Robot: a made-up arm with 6 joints.
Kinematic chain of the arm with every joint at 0, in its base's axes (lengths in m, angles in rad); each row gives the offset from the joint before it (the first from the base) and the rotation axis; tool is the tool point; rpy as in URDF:
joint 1: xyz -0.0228 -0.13 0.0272 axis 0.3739 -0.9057 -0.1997
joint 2: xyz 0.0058 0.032 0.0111 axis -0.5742 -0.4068 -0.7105
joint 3: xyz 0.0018 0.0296 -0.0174 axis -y
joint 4: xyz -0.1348 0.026 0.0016 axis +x
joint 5: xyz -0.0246 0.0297 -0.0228 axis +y
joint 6: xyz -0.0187 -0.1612 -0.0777 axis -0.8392 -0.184 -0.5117
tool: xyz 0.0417 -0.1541 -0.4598 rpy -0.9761 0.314 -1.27
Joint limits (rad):
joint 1: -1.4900..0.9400
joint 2: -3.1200..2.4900
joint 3: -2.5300..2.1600
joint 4: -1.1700..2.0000
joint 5: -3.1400..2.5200
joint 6: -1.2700..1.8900
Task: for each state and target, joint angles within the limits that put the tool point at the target. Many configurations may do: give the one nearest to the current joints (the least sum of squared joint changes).
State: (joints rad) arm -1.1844 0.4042 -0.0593 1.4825 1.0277 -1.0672
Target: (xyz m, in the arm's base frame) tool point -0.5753 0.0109 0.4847
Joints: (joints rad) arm -1.3410 0.1956 0.2018 1.4116 1.3418 -0.6243
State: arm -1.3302 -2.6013 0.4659 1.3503 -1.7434 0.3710
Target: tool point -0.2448 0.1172 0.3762
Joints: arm -1.1816 -2.8469 -0.0977 1.3820 -1.9220 0.0404
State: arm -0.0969 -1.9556 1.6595 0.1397 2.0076 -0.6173
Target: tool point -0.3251 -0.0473 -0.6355
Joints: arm 0.4396 -1.7068 1.2751 -0.0376 1.7101 -0.0211
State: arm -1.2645 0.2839 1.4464 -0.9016 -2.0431 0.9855
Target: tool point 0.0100 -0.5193 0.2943
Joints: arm -0.7425 -0.3344 1.8510 -0.3885 -1.7805 0.6070
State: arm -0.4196 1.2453 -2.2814 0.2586 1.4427 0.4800
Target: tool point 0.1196 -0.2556 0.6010
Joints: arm -0.8330 1.0662 -2.2997 0.2052 1.7147 1.3628
